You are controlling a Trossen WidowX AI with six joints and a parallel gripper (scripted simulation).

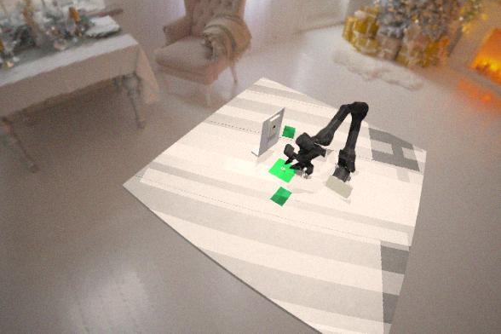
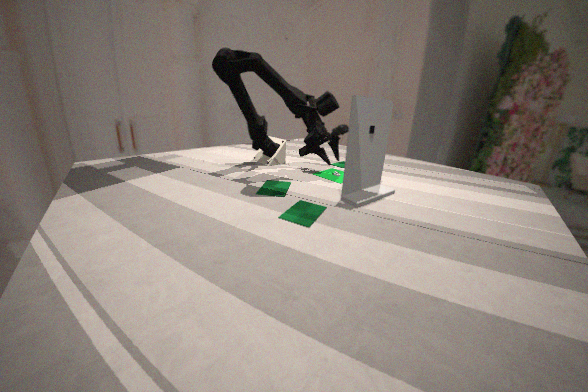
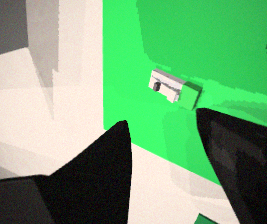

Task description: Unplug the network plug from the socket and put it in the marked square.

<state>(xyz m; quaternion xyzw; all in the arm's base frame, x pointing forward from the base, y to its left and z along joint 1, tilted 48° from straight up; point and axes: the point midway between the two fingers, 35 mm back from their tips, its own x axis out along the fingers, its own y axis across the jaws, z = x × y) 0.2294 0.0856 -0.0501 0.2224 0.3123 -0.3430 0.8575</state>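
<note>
Now: gripper tip 1 cm short of the network plug and 3 cm above it. Also, from my gripper tip: upright panel: 17 cm ahead, 6 cm to the right, 7 cm above.
</note>
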